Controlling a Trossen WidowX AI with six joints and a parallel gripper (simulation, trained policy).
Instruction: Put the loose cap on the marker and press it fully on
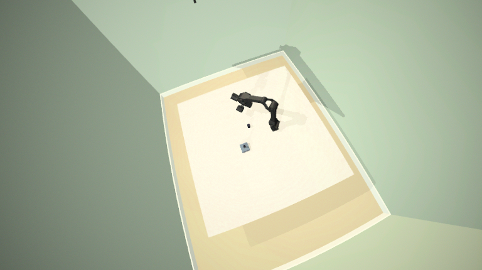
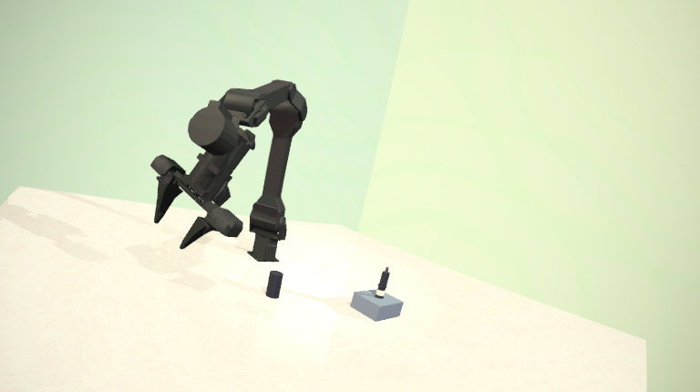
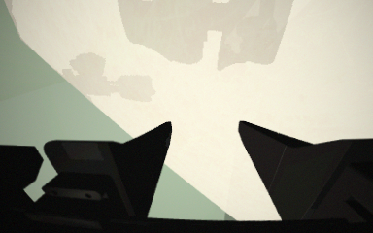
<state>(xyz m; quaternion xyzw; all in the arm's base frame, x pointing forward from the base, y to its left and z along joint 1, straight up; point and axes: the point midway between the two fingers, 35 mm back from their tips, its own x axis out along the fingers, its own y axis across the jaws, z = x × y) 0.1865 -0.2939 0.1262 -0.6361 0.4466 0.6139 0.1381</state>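
The dark cap lies 210 mm to the left of my gripper tip, 70 mm below it and 40 mm ahead of it. From my gripper tip the other things lie so: grey holder block 380 mm to the left, 150 mm ahead, 80 mm below.
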